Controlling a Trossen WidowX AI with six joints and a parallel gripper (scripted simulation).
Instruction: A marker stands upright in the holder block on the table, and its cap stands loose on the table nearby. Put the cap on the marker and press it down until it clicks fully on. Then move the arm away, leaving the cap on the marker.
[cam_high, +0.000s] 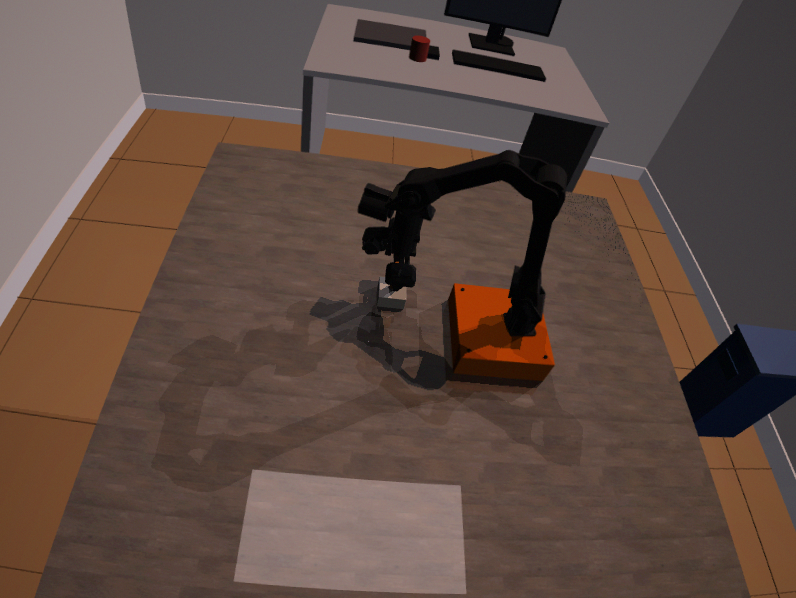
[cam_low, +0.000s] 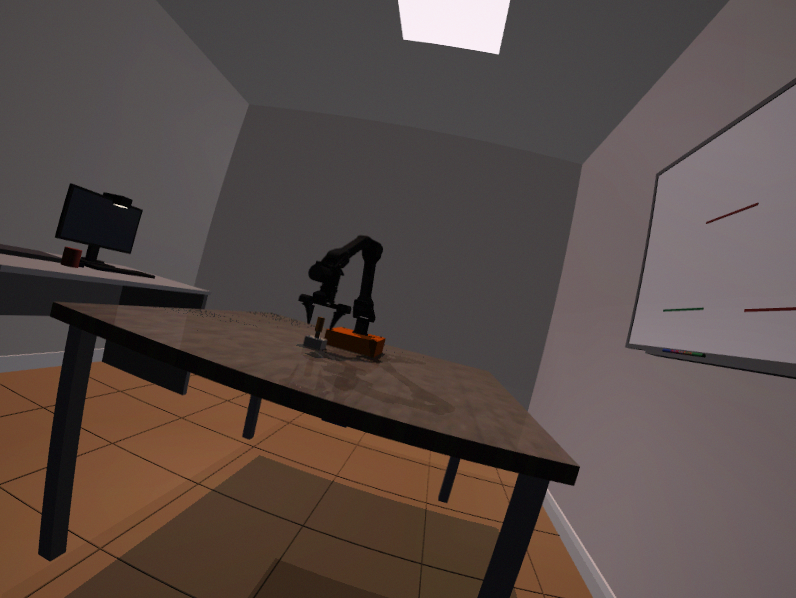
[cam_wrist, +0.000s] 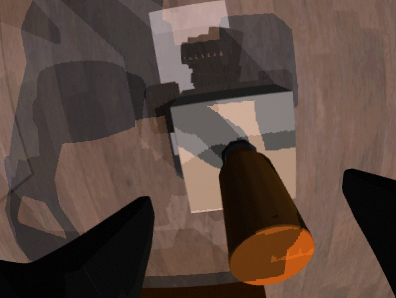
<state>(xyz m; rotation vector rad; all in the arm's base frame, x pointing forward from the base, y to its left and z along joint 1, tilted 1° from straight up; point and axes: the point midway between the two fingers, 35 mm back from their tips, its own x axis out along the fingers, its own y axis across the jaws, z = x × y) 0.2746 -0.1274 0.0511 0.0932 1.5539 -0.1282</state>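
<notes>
Now: the orange cap 1 cm above my gripper tip. From my gripper tip the other things lie so: marker (right at my gripper tip); then holder block (6 cm below).
</notes>
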